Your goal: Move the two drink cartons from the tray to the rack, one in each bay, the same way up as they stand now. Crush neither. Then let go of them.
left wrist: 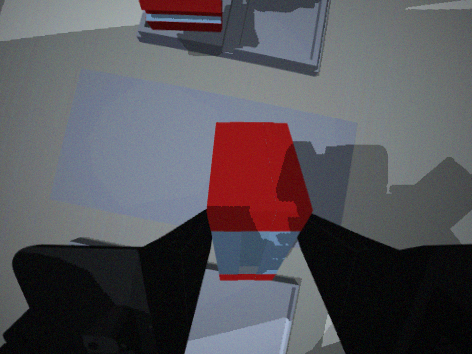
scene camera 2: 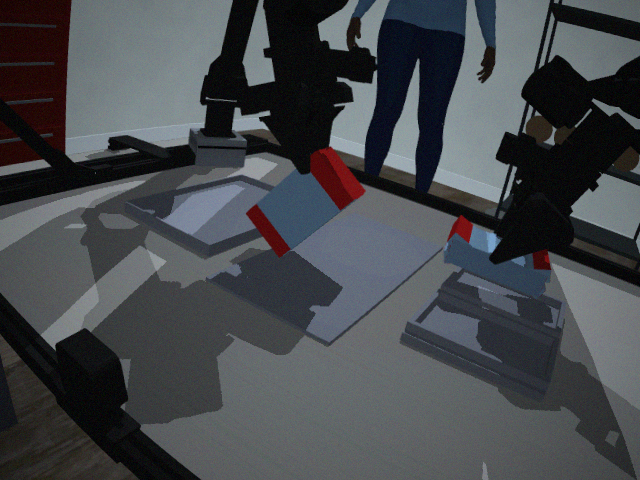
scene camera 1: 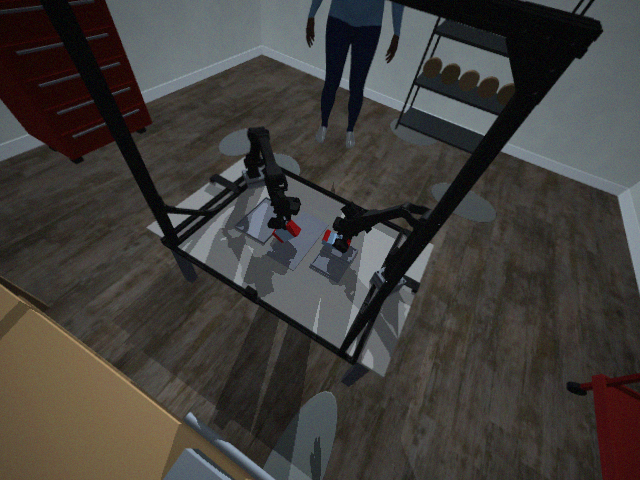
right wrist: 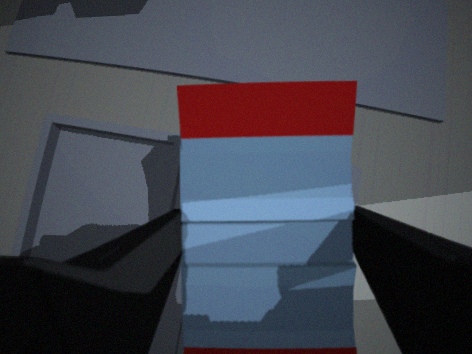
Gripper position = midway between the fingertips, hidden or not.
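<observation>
Scene camera 1 shows a flat grey mat [scene camera 1: 290, 253]. In scene camera 2 you'd see my left gripper [scene camera 2: 313, 170], my right gripper [scene camera 2: 492, 250] and a grey tray [scene camera 2: 210, 217]. The left wrist view shows my left gripper [left wrist: 253, 216] and also the flat grey mat [left wrist: 135, 147]. And in the right wrist view there's my right gripper [right wrist: 265, 218], along with the flat grey mat [right wrist: 399, 62].
</observation>
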